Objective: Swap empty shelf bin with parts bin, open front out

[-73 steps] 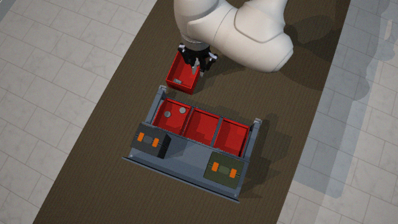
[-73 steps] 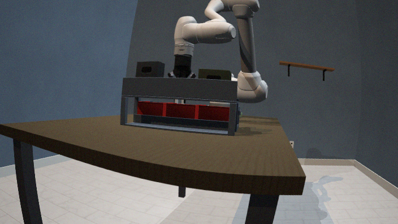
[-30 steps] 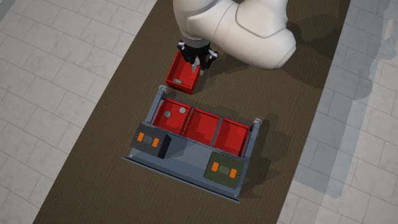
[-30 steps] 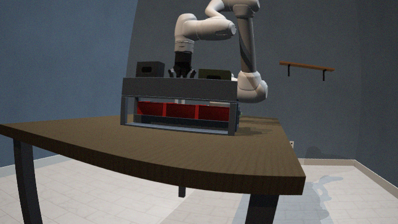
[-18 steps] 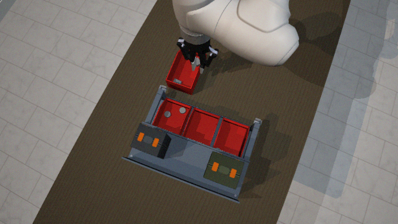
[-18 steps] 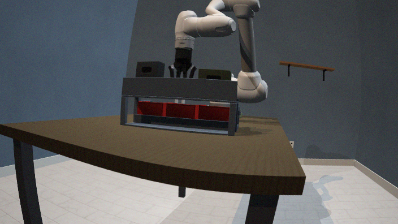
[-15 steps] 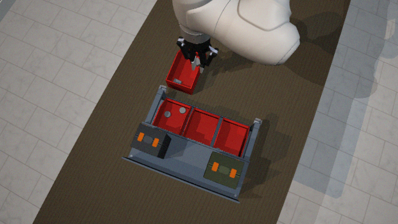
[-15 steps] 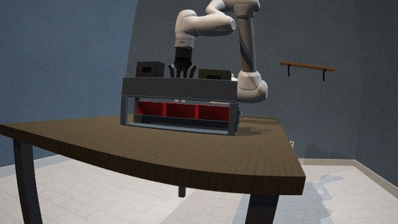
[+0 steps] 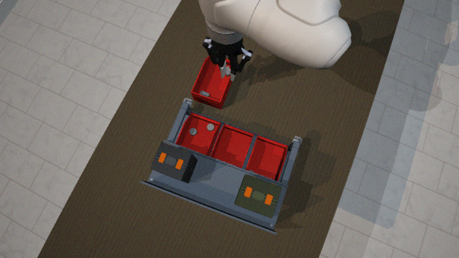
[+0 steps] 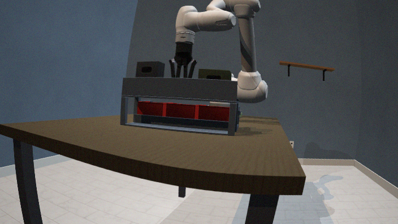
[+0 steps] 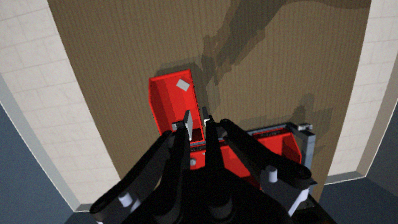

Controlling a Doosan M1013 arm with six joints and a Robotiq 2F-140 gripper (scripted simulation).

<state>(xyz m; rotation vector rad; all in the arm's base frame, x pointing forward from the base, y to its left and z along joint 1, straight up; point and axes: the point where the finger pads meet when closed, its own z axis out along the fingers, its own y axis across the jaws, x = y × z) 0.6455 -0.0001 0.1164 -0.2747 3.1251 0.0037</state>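
Now: the shelf board 24 cm ahead of my hand, 13 cm to the left of it and 14 cm below it. From my hand the other things lie so: black case: 31 cm ahead, 2 cm to the left, 2 cm above; then green case: 28 cm ahead, 25 cm to the left, 1 cm above.
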